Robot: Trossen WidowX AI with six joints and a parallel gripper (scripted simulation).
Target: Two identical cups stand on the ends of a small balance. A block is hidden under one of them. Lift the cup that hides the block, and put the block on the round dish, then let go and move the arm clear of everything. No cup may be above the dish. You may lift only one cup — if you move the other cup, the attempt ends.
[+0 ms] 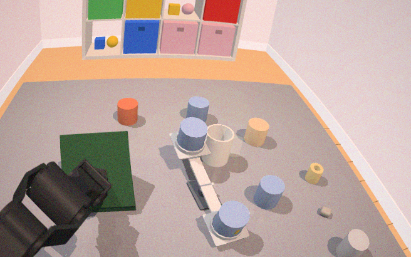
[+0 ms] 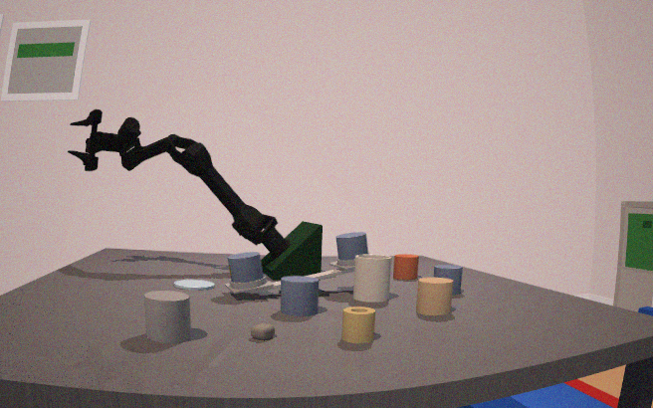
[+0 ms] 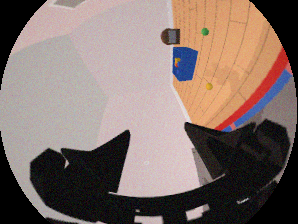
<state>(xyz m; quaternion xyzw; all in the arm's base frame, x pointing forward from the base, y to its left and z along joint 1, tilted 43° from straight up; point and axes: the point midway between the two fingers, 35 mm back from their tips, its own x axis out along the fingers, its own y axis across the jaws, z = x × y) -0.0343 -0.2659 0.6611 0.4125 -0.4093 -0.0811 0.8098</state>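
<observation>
Now: gripper tip 290 mm short of the pale green block, 570 mm to the right of it and 340 mm above it. From my gripper tip the other things lie so: balance beam 250 mm ahead, 700 mm to the left, 340 mm below; then balance 260 mm ahead, 700 mm to the left, 350 mm below; then pale round dish 200 mm ahead, 440 mm to the left, 370 mm below.
</observation>
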